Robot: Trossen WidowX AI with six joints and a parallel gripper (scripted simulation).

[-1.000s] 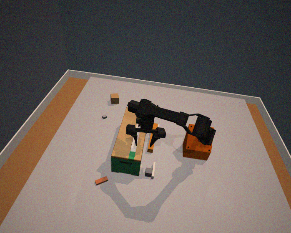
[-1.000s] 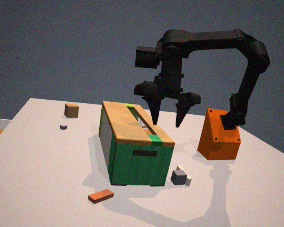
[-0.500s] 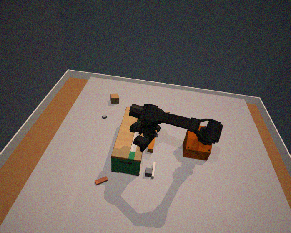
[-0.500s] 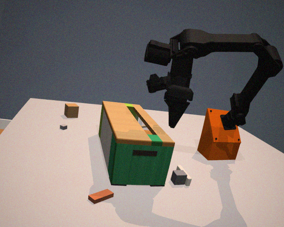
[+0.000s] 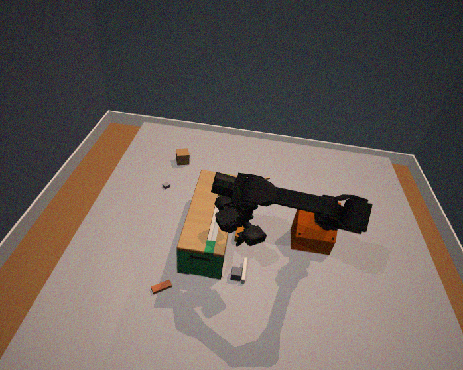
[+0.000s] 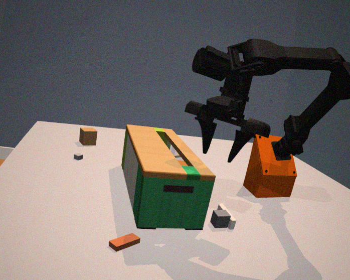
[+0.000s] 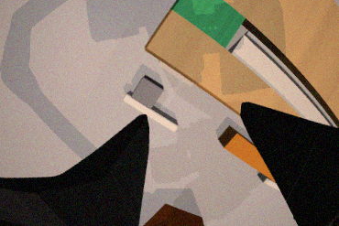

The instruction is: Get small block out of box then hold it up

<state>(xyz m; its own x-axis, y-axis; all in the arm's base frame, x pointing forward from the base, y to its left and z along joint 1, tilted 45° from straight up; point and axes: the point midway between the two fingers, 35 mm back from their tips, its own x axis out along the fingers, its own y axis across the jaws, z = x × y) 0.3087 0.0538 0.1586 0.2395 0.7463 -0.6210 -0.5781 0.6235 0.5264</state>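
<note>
My gripper tip is now 3 cm past the grey block, 3 cm to the right of it and 13 cm above it. Also, from my gripper tip: orange-red brick: 20 cm ahead, 10 cm to the left, 15 cm below; long orange bar: 5 cm behind, 22 cm to the right, 14 cm below; box: 4 cm ahead, 15 cm to the right, 9 cm below.
</note>
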